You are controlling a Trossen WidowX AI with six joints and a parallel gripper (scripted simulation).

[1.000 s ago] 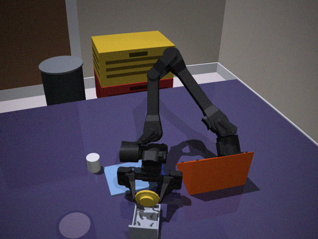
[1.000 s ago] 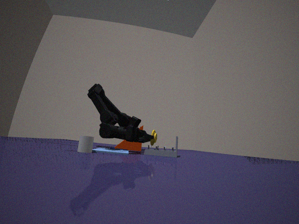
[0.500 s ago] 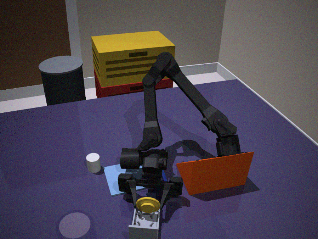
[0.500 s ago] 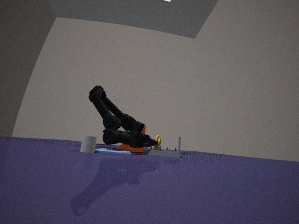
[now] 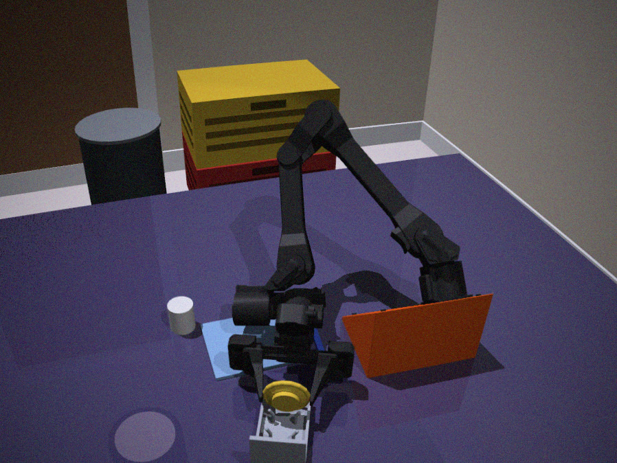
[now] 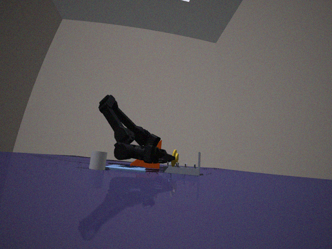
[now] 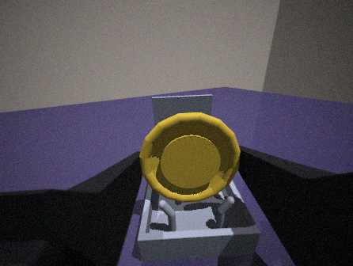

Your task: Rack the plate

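The yellow plate is 1 cm to the right of my gripper tip. From my gripper tip the other things lie so: white cup (12 cm ahead, 25 cm to the right, 3 cm below); grey dish rack (1 cm ahead, 2 cm to the left, 3 cm below); blue spoon (10 cm behind, 17 cm to the right, 5 cm below).
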